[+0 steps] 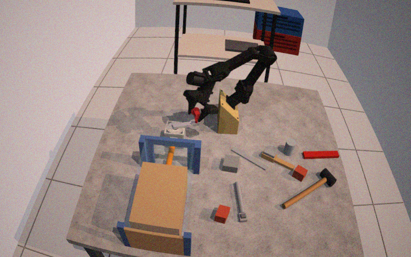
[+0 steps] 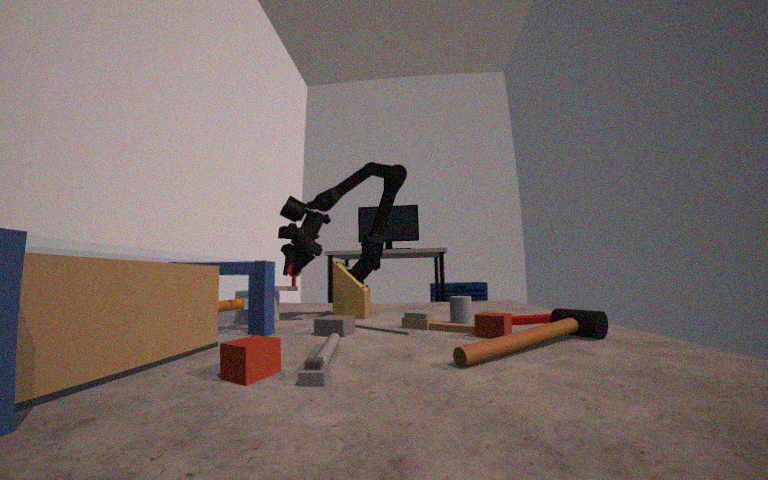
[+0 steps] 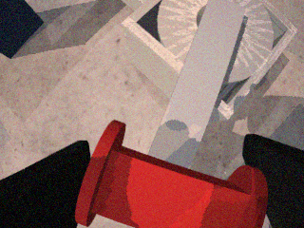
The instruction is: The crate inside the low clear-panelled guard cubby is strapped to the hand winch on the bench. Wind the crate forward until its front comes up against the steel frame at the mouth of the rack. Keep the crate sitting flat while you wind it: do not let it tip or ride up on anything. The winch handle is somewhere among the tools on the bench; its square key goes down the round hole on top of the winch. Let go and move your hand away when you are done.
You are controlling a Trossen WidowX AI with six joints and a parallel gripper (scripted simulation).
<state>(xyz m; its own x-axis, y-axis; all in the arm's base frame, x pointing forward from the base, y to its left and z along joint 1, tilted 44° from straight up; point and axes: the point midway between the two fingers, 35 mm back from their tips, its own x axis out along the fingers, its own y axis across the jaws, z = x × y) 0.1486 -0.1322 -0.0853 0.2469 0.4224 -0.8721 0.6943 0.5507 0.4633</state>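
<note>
Now: the red knob 1 cm behind my gripper tip and 1 cm to the left of it. The rest, counted from my gripper tip: grey winch 1 cm ahead, 9 cm to the right, 10 cm below; then grey crank arm 2 cm to the right, 3 cm below; then blue frame 19 cm ahead, 8 cm to the right, 3 cm below.
</note>
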